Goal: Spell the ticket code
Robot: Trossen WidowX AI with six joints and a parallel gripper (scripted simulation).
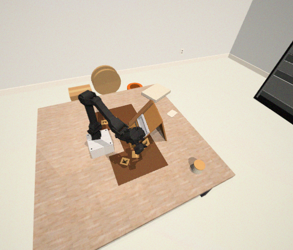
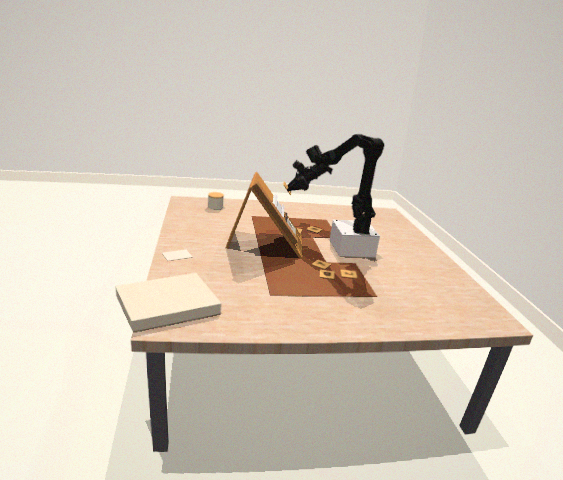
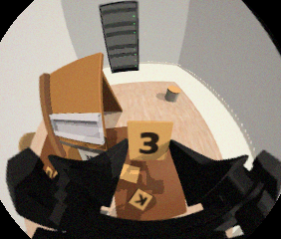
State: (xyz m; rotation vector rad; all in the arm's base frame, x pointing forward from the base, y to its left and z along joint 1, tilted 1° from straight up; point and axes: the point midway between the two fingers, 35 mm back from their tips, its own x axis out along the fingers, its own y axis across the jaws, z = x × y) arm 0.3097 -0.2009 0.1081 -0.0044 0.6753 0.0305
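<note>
My gripper tip is now 160 mm to the right of the pale ticket, 120 mm above it and 30 mm past it. Also, from my gripper tip: blank-faced tile (190 mm below, 60 mm behind, 40 mm to the left); tile marked k (190 mm below, 150 mm behind); tile marked 3 (right at my gripper tip).
</note>
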